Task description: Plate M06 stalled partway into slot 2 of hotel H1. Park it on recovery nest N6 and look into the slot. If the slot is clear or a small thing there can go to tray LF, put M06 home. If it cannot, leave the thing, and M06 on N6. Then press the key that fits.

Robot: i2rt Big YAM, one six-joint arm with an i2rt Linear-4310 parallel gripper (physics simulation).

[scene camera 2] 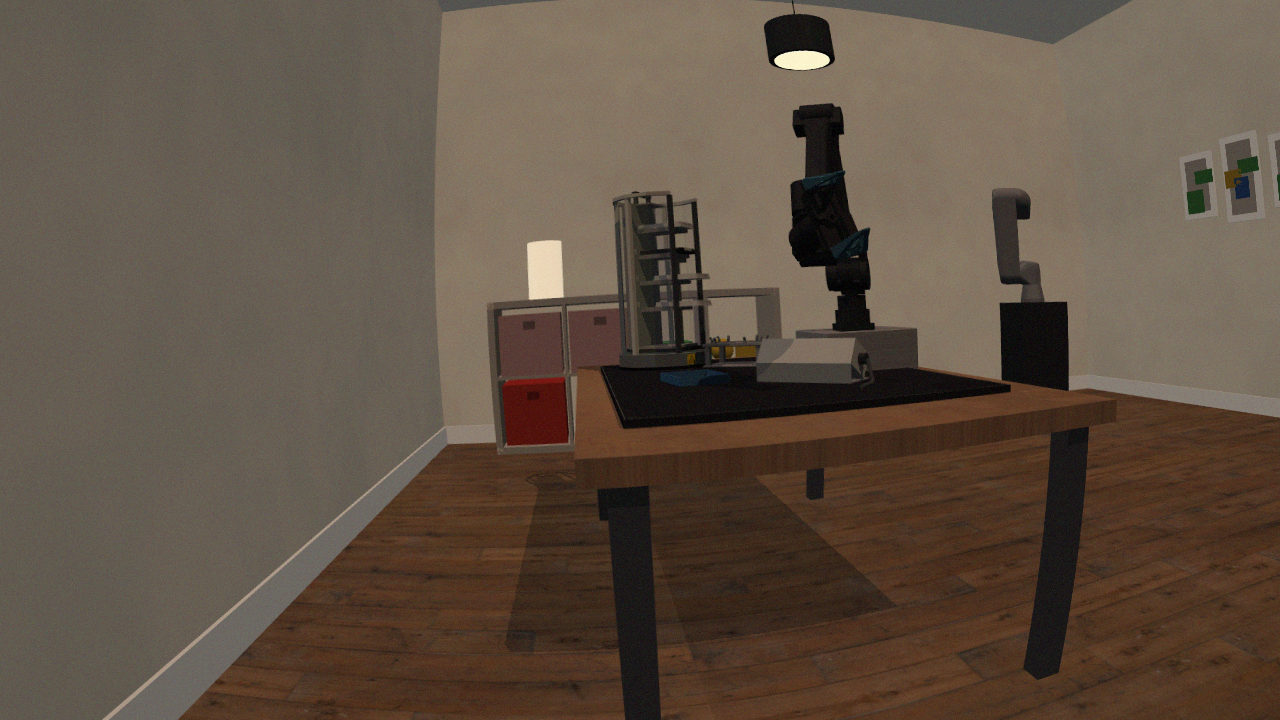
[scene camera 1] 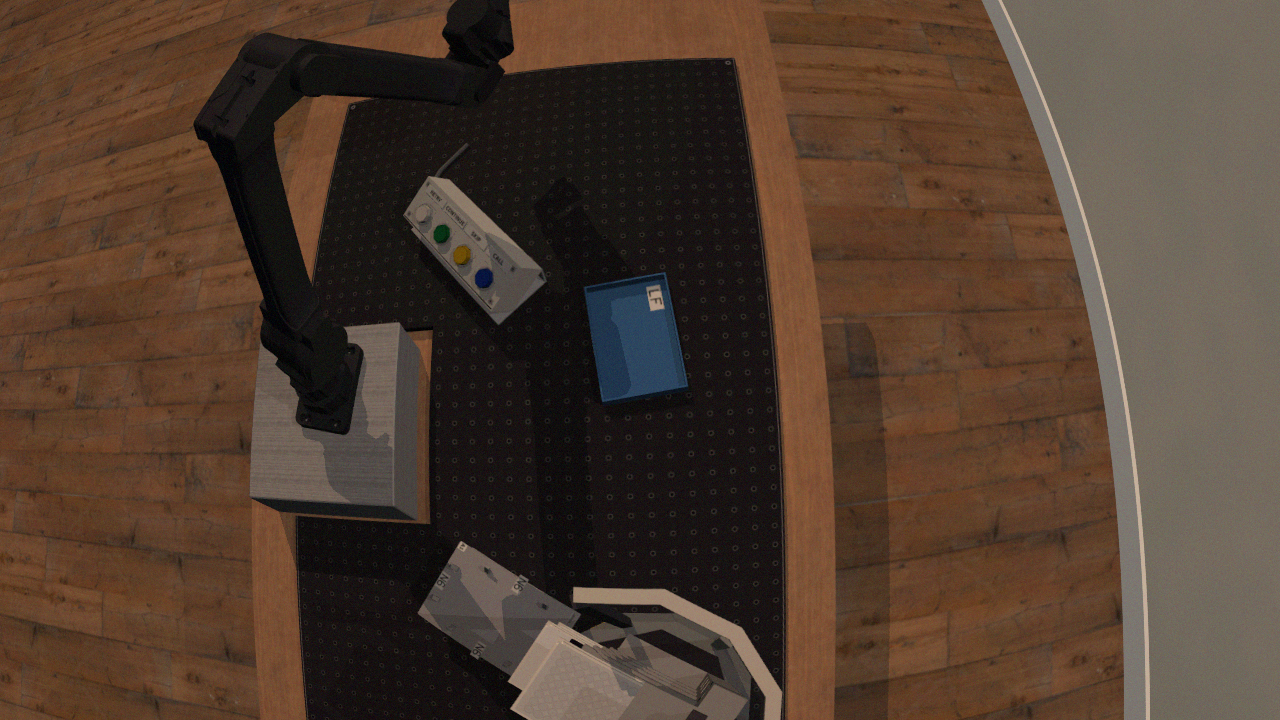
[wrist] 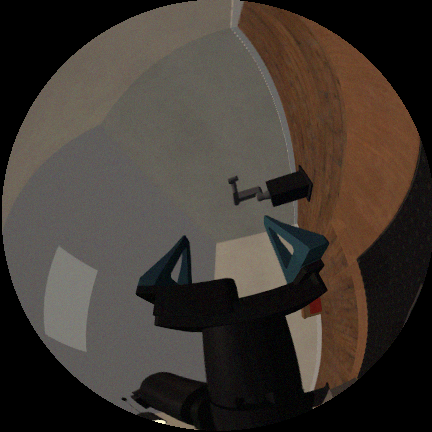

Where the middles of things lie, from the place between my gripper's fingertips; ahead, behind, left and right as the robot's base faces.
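Slotted plate rack (scene camera 1: 686,655): 950 mm to the right of my hand, 340 mm ahead of it, 60 mm below it.
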